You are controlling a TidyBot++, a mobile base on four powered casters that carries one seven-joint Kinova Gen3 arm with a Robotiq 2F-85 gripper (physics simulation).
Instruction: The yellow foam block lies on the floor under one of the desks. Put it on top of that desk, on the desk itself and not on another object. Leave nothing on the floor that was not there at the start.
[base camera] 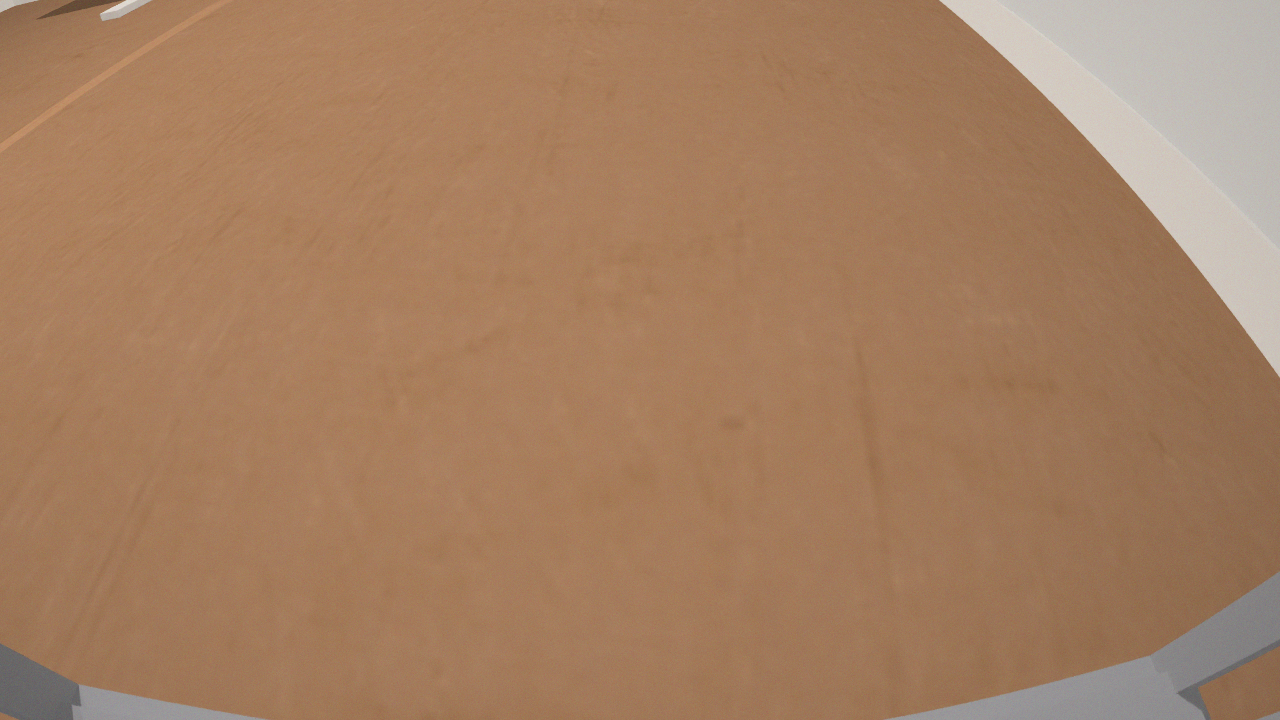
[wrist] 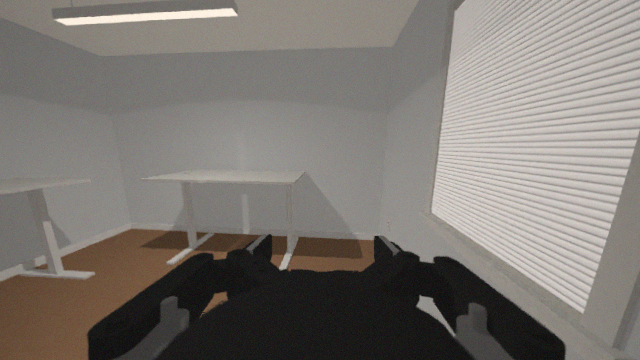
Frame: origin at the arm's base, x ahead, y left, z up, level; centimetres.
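Seen in the pictures: gripper, fingertip midpoint: [wrist: 322,246].
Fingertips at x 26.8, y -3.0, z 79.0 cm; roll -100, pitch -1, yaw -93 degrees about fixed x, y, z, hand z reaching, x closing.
A point is followed by its place in that frame.
A white desk [wrist: 225,176] {x 208.1, y 94.4, z 55.3 cm} stands against the far wall in the wrist view, on two T-shaped legs, with shadow on the floor beneath it. Part of a second white desk [wrist: 45,185] {x 159.7, y 216.3, z 54.9 cm} shows at the left edge of the wrist view. The yellow foam block does not show in either view. My gripper [wrist: 322,246] {x 26.8, y -3.0, z 79.0 cm} is open, with its fingers wide apart and no object between them. It is well away from both desks.
A wall with a window and blinds [wrist: 530,150] {x 71.8, y -73.3, z 87.0 cm} runs along the right side in the wrist view. In the base view a white baseboard [base camera: 1109,125] {x 86.6, y -73.9, z -35.0 cm} runs along the right, and the end of a white foot bar [base camera: 123,9] {x 196.1, y 151.2, z -37.9 cm} shows at the top left.
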